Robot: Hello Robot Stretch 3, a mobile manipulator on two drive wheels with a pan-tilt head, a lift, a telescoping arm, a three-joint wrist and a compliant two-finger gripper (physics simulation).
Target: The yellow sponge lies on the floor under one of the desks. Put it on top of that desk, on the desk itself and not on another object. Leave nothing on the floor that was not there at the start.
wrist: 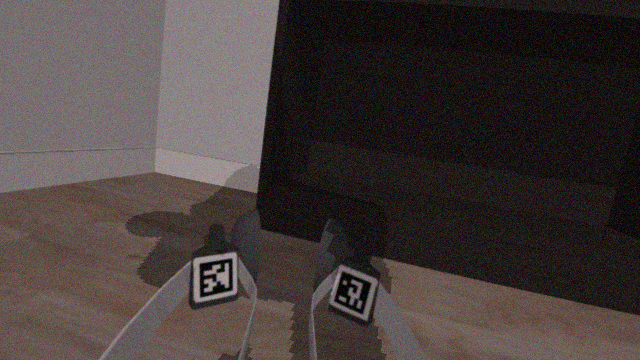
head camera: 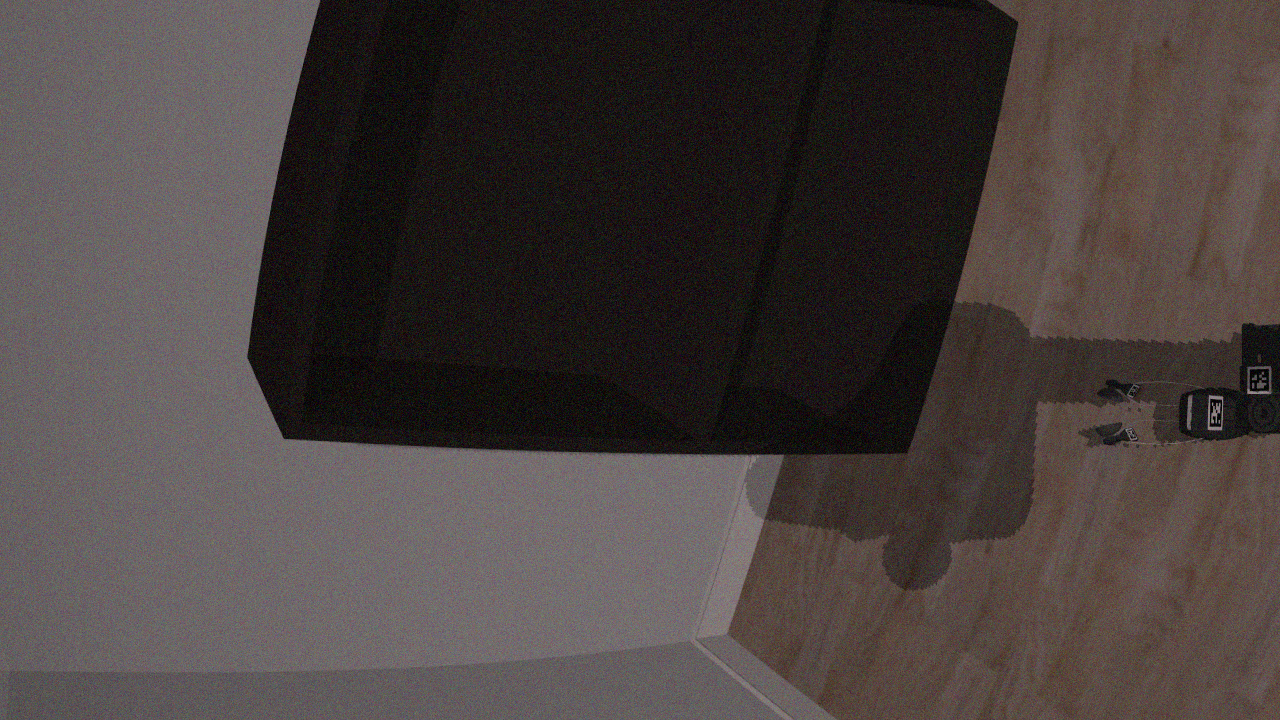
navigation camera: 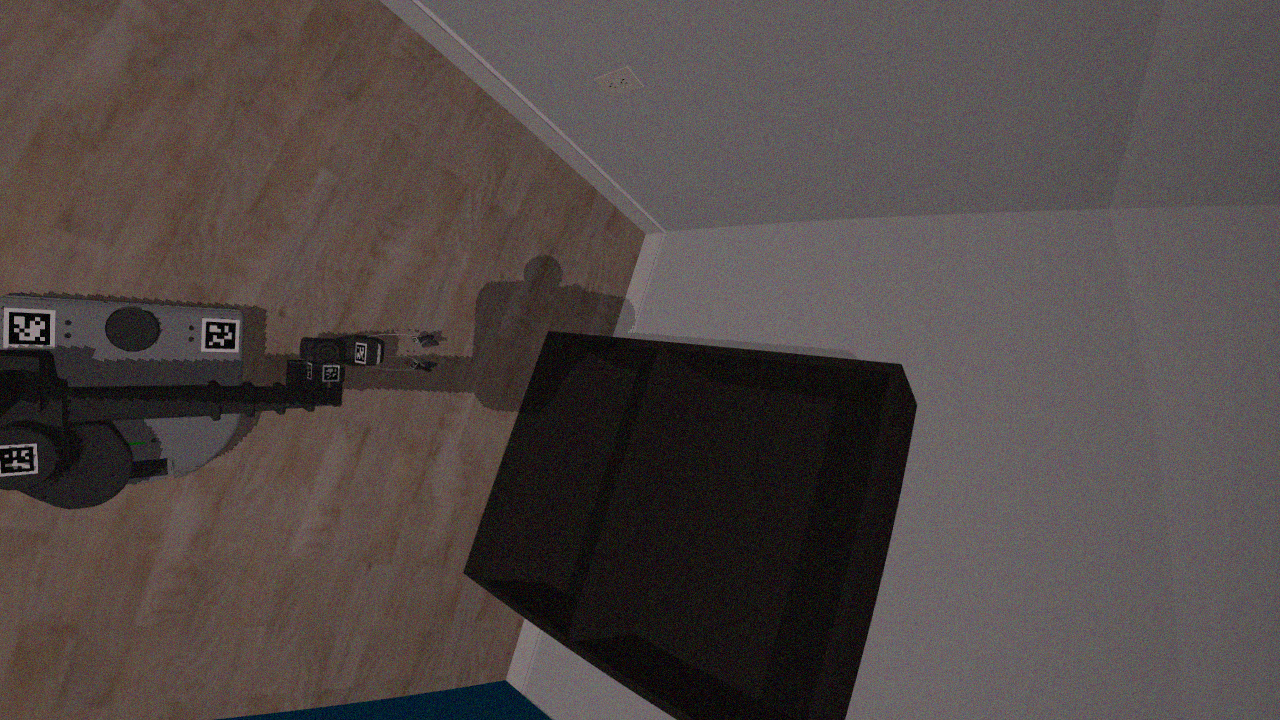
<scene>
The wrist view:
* my gripper: 290,239
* dark shelf unit: 510,170
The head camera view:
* my gripper: 1097,412
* dark shelf unit: 459,199
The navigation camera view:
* my gripper: 437,353
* dark shelf unit: 764,590
</scene>
